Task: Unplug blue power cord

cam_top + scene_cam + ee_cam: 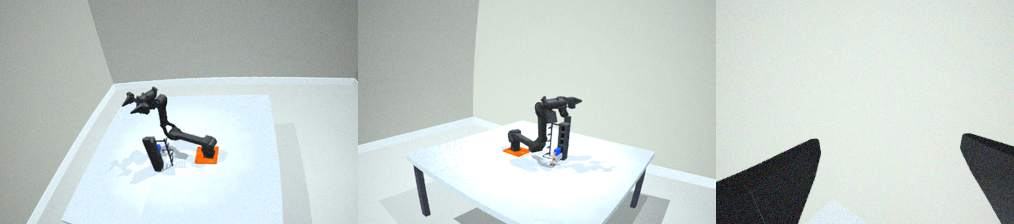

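My gripper tip is now 10 cm past the blue plug, 2 cm to the left of it and 32 cm above it.
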